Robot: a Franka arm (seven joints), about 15 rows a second.
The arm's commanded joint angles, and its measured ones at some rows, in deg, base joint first. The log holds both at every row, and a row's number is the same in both.
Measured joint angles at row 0:
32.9 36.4 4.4 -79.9 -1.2 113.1 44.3
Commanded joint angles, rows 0 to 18:
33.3 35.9 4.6 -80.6 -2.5 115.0 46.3
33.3 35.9 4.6 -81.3 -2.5 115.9 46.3
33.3 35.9 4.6 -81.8 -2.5 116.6 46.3
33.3 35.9 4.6 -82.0 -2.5 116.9 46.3
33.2 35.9 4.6 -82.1 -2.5 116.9 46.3
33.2 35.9 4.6 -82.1 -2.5 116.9 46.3
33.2 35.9 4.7 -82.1 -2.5 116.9 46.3
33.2 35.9 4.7 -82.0 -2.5 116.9 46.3
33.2 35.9 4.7 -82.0 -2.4 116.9 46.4
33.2 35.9 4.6 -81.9 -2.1 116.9 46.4
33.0 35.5 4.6 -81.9 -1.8 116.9 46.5
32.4 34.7 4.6 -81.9 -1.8 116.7 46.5
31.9 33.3 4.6 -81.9 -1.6 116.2 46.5
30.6 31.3 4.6 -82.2 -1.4 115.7 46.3
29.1 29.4 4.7 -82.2 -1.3 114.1 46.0
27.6 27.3 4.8 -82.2 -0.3 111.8 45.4
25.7 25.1 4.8 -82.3 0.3 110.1 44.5
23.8 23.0 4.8 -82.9 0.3 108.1 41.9
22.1 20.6 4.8 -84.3 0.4 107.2 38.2
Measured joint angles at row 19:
27.0 28.0 4.2 -80.6 -1.0 111.1 44.3
